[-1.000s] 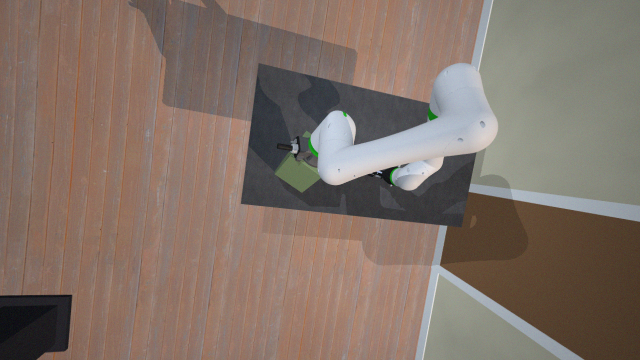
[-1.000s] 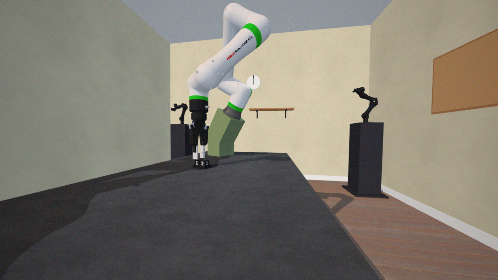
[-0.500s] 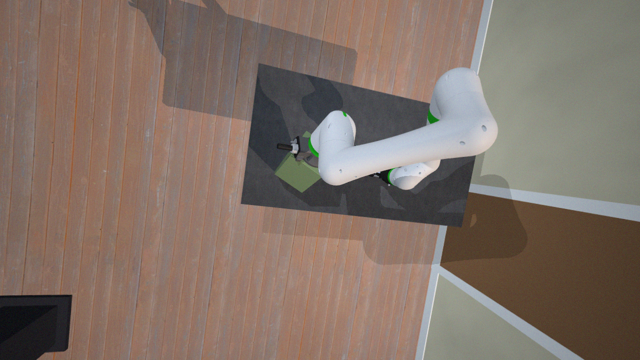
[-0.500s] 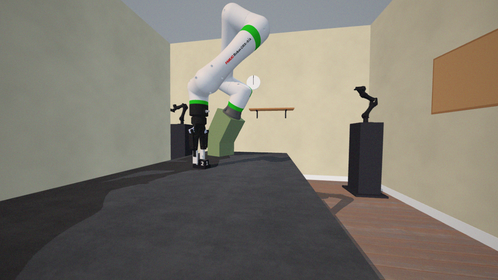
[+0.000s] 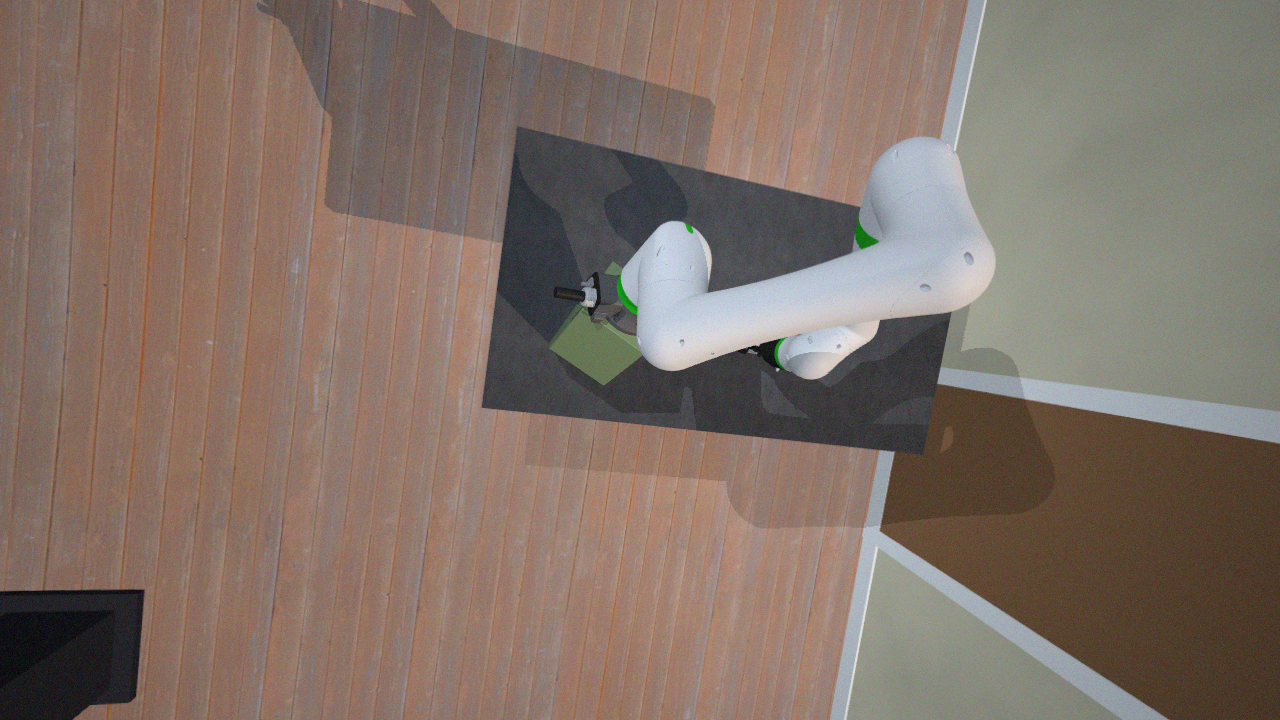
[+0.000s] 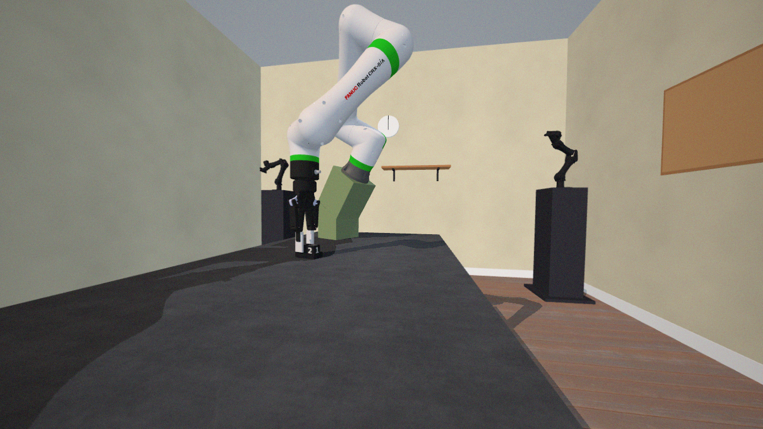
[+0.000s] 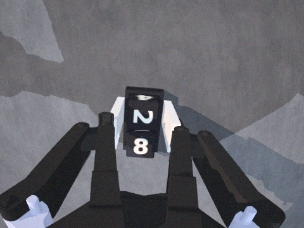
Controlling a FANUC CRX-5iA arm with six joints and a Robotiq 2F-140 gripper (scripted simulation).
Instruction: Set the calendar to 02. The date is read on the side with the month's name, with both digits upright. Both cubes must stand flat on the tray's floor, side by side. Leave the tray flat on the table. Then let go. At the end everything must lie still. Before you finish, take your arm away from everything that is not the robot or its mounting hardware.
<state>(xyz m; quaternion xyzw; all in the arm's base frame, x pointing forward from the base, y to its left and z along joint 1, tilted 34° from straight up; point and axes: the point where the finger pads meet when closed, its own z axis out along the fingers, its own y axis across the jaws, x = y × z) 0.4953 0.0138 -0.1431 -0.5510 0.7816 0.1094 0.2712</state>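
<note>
Now: hand 3 cm above the black number cube. Also, from my hand: black tray (4 cm below, 2 cm to the left).
</note>
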